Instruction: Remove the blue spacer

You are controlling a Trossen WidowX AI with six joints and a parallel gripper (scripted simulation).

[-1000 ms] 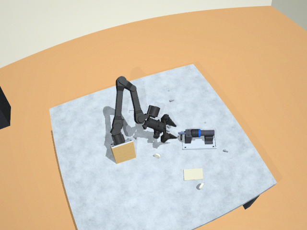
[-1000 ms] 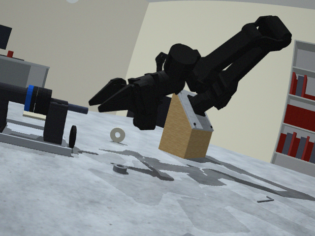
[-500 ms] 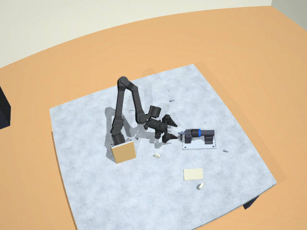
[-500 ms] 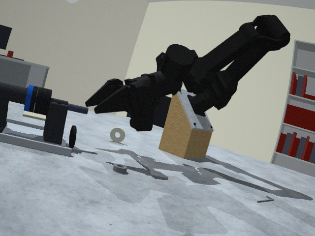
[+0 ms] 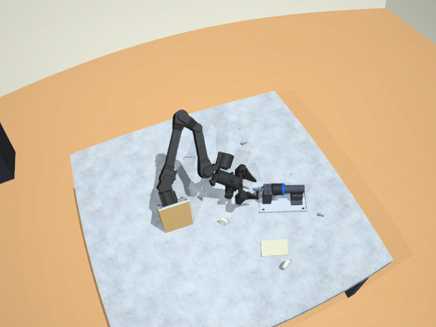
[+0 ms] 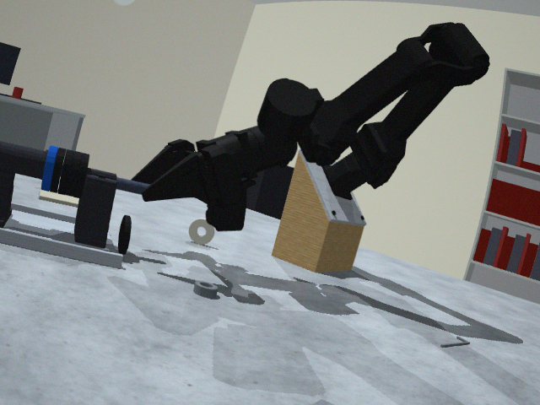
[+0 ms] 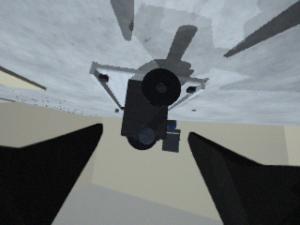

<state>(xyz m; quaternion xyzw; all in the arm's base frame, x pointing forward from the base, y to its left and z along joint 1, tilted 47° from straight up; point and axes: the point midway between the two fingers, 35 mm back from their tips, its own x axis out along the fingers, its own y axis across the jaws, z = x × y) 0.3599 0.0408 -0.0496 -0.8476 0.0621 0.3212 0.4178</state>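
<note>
Right now the black disc is 1 cm ahead of my gripper tip, 1 cm to the left of it and 5 cm below it. Round my gripper tip: grey ring: 2 cm behind, 13 cm to the left, 7 cm below; then blue spacer: 11 cm ahead, 5 cm to the right; then dark shaft: 7 cm ahead, 3 cm to the right.
</note>
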